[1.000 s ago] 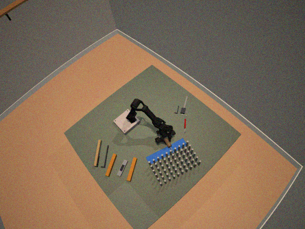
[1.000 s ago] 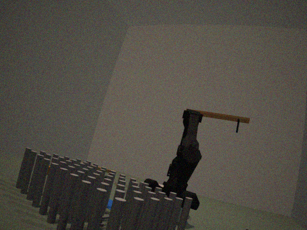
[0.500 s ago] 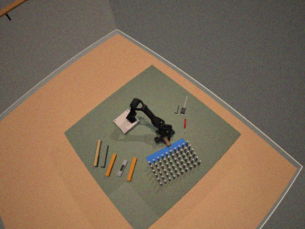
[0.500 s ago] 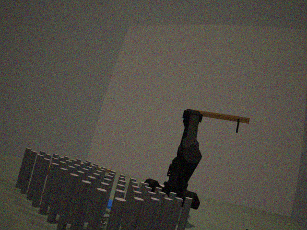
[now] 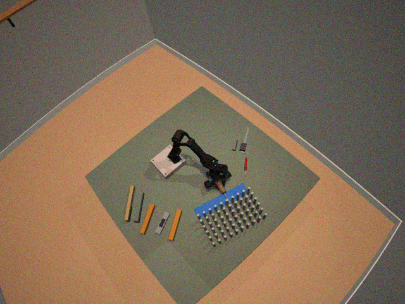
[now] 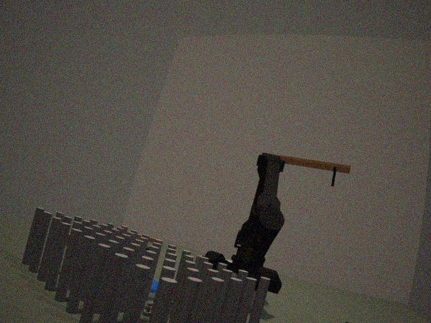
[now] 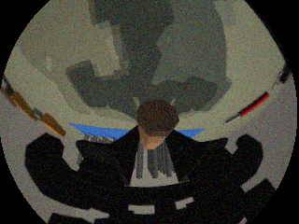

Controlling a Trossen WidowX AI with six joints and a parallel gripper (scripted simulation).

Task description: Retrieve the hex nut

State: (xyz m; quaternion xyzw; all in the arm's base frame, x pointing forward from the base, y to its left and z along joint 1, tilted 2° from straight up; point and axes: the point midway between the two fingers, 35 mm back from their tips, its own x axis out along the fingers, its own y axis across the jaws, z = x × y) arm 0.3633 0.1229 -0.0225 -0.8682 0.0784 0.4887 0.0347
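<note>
Now: the blue taped strip 7 cm ahead of my gripper tip, 5 cm to the right of it and 1 cm below it. Round my gripper tip: red-handled screwdriver (22 cm to the left); then grey block (47 cm to the right, 5 cm behind); then hook tool (10 cm ahead, 2 cm to the right).
</note>
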